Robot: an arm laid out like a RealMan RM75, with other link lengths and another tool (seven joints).
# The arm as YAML. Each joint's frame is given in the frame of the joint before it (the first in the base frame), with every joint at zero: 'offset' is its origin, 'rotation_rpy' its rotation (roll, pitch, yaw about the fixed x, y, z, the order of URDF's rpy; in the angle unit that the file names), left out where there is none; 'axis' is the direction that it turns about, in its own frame. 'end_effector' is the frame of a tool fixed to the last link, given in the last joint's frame.
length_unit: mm
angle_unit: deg
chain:
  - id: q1
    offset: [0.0, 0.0, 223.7]
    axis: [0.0, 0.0, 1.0]
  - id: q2
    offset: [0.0, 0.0, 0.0]
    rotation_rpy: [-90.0, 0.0, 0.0]
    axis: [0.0, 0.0, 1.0]
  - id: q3
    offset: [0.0, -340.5, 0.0]
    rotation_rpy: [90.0, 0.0, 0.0]
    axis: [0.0, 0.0, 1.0]
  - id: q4
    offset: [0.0, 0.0, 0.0]
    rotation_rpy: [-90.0, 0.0, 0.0]
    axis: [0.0, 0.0, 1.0]
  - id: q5
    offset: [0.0, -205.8, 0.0]
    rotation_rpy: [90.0, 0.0, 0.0]
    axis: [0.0, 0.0, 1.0]
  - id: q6
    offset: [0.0, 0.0, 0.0]
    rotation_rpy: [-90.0, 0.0, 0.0]
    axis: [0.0, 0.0, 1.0]
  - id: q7
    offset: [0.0, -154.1, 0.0]
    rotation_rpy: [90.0, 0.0, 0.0]
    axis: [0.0, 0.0, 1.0]
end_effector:
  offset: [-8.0, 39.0, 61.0]
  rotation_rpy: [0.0, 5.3, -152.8]
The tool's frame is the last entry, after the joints.
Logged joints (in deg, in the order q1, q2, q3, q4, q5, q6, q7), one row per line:
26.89 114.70 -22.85 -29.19 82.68 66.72 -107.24
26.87 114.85 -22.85 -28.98 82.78 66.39 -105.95
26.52 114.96 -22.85 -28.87 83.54 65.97 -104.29
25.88 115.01 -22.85 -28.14 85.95 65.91 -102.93
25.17 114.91 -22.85 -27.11 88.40 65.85 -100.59
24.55 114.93 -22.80 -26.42 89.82 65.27 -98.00
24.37 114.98 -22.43 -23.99 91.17 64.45 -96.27
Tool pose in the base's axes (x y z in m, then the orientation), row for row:
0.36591 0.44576 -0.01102 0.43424 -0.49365 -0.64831 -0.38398
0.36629 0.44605 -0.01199 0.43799 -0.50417 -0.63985 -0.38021
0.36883 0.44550 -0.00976 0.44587 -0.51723 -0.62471 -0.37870
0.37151 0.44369 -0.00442 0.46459 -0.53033 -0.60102 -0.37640
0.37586 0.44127 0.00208 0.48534 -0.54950 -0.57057 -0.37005
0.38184 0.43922 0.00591 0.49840 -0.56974 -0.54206 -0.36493
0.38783 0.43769 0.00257 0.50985 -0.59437 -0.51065 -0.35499
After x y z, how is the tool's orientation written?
As a quaternion, w x y z.
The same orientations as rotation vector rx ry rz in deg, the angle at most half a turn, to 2 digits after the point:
-70.43 -92.50 -54.79
-71.81 -91.14 -54.16
-73.41 -88.67 -53.75
-74.64 -84.59 -52.98
-76.63 -79.57 -51.61
-79.00 -75.16 -50.60
-82.01 -70.46 -48.98

